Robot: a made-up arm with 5 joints.
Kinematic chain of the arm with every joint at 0, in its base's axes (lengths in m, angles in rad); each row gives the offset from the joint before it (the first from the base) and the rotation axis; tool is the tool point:
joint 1: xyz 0 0 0.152 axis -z
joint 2: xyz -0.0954 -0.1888 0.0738 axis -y
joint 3: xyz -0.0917 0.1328 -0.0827 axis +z
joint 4: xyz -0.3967 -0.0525 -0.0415 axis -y
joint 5: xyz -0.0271 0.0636 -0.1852 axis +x
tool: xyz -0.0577 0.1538 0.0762
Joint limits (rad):
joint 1: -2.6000..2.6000
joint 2: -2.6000..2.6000
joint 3: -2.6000..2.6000
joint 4: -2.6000..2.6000
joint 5: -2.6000..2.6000
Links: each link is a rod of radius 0.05 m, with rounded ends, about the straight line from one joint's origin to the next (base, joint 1, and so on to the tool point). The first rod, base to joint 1, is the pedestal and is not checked.
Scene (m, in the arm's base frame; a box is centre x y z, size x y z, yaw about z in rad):
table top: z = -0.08
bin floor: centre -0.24 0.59 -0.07 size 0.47 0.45 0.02 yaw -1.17
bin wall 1: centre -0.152 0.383 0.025 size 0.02 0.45 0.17 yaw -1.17
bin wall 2: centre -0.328 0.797 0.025 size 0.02 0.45 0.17 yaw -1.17
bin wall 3: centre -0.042 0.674 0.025 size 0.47 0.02 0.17 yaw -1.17
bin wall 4: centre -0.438 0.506 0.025 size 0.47 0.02 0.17 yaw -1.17
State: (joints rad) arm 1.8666 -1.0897 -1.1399 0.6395 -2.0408
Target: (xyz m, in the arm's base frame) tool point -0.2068 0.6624 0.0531
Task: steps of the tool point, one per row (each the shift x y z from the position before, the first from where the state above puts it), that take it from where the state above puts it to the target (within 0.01 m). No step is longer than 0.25 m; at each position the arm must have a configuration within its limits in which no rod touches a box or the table.
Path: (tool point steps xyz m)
1: -0.1489 0.1026 0.0425
2: -0.1884 0.0549 0.0435
3: -0.2109 -0.0093 0.0427
4: -0.0071 0.0120 -0.1273
5: 0.0071 -0.0120 -0.1277

